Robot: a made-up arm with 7 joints.
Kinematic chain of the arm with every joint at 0, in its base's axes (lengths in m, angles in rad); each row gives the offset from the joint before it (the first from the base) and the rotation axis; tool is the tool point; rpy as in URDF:
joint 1: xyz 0 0 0.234 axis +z
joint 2: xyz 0 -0.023 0.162 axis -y
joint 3: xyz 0 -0.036 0.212 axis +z
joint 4: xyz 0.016 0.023 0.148 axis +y
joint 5: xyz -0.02 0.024 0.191 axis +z
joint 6: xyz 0 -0.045 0.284 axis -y
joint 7: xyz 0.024 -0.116 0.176 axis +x
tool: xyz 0 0 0 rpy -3.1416 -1.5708 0
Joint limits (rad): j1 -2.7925..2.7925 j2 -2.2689..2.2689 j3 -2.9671..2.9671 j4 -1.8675..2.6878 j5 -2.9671..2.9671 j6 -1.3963..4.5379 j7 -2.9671..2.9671
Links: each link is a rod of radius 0.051 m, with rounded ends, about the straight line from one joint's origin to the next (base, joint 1, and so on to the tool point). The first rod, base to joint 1, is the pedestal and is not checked.
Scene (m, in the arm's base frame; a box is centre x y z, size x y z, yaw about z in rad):
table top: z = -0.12
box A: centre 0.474 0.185 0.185 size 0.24 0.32 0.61 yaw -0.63
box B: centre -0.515 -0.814 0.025 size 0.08 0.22 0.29 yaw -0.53
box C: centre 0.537 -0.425 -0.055 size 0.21 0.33 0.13 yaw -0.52
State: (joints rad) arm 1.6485 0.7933 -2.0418 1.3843 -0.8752 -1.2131 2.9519
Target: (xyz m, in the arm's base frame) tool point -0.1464 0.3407 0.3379
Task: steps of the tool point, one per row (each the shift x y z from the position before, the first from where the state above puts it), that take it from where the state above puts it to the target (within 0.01 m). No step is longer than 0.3 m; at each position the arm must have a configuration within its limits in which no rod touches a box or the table.
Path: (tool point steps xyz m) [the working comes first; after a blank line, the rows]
Joints at the target: 2.7925 0.3606 -0.6162 2.2970 0.3586 -1.0210 2.9519
Straight joint move there: touches box A.

1: 0.1387 0.1653 0.0389
2: 0.0747 0.2031 0.0578
3: -0.0022 0.2154 0.0630
4: -0.0784 0.2004 0.0538
5: -0.1683 0.1961 -0.0807
6: -0.2193 0.0899 -0.0876
7: -0.2134 -0.0230 -0.0851
8: -0.1580 -0.1124 -0.0733

